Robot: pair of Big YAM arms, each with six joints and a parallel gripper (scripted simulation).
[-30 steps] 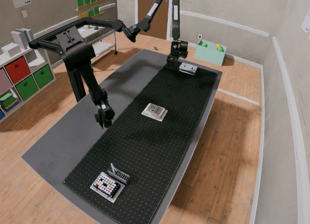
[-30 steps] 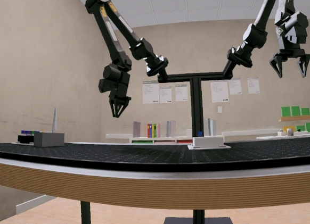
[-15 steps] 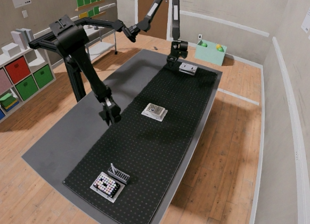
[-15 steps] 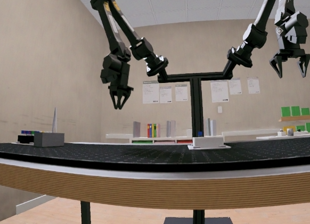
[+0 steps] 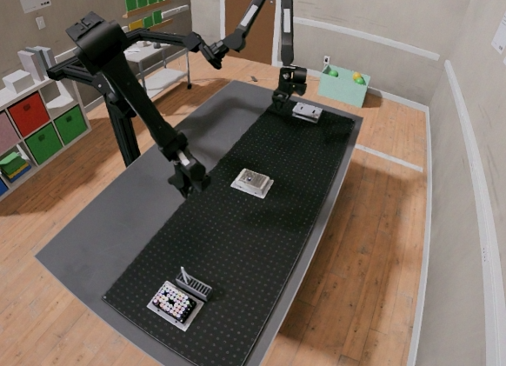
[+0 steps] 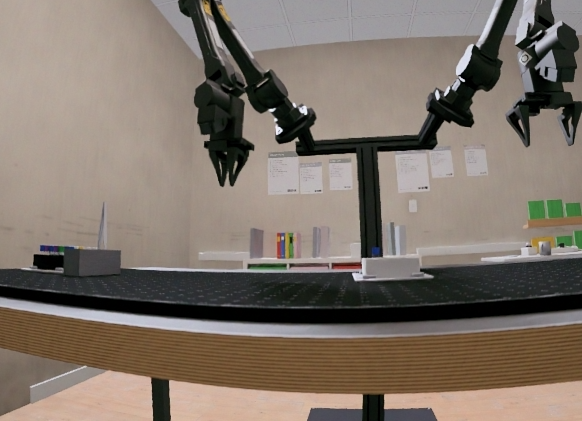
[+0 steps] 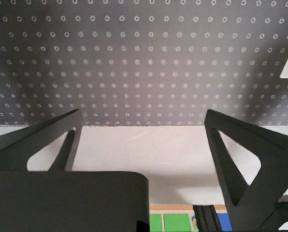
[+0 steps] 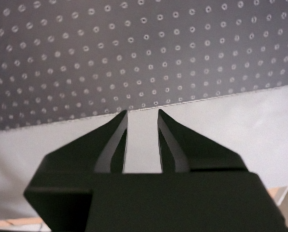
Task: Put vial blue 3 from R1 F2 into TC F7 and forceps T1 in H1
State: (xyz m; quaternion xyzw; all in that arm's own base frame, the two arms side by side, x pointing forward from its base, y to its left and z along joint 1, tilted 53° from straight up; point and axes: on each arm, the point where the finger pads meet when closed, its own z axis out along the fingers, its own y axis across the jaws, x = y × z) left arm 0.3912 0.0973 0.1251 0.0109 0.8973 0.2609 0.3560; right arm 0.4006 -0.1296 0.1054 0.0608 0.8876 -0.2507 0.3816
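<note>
Right now my right hand is 210 mm to the left of the grey holder H1, 190 mm above it and 180 mm short of it.
</note>
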